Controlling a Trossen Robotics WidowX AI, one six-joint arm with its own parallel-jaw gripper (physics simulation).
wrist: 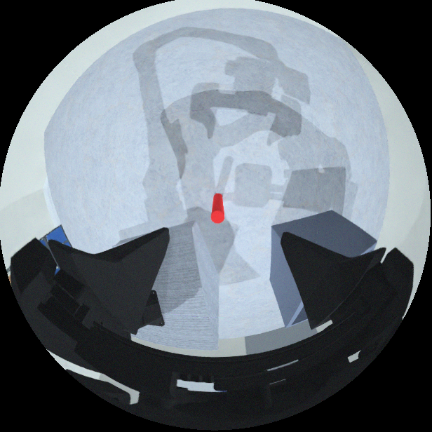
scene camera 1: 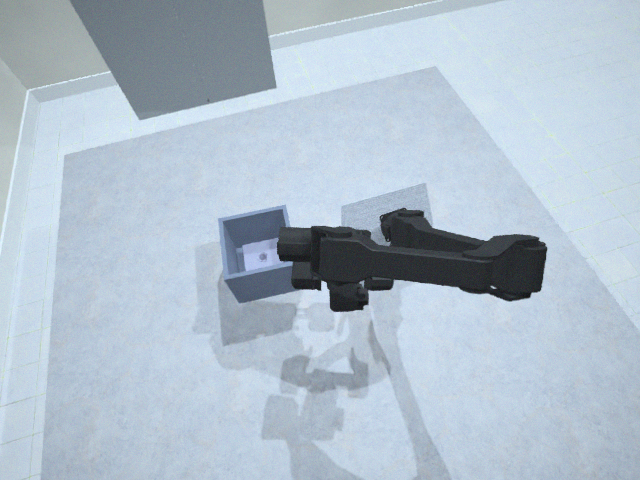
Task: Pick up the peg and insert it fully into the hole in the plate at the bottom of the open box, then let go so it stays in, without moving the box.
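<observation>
The red peg stands upright on the table, its round top facing the wrist camera; in the scene view it does not show, and the arm covers that area. My gripper is open and empty. In the wrist view the peg appears between the two fingers' directions, slightly beyond the line of the fingertips; its exact height gap cannot be told. The open blue-grey box is beside the gripper, on the left in the scene view. Inside at its bottom, the pale plate has a small dark hole.
The arm reaches in from the right and passes close to the box's right side. A grey textured block stands under the arm's base. A large grey panel is at the upper left. The arm's shadows fall across the table.
</observation>
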